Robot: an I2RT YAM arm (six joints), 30 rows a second.
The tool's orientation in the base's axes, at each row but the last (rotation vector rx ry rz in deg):
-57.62, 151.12, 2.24
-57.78, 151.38, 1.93
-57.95, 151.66, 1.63
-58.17, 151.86, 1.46
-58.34, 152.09, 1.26
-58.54, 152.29, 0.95
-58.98, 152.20, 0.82
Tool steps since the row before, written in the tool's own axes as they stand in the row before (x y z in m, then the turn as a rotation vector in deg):
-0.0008, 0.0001, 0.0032, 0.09, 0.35, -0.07
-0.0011, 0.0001, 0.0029, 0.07, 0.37, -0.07
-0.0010, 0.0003, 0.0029, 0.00, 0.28, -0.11
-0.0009, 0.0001, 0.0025, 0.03, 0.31, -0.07
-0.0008, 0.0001, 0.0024, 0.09, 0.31, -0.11
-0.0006, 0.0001, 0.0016, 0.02, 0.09, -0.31
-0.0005, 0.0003, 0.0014, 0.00, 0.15, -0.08
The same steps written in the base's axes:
0.0014, 0.0010, -0.0028, -0.31, 0.20, 0.01
0.0015, 0.0012, -0.0024, -0.31, 0.22, 0.01
0.0013, 0.0012, -0.0025, -0.21, 0.20, 0.08
0.0012, 0.0010, -0.0021, -0.24, 0.20, 0.03
0.0011, 0.0009, -0.0021, -0.30, 0.16, 0.05
0.0008, 0.0007, -0.0014, -0.16, 0.02, 0.28
0.0005, 0.0007, -0.0012, -0.12, 0.10, 0.06

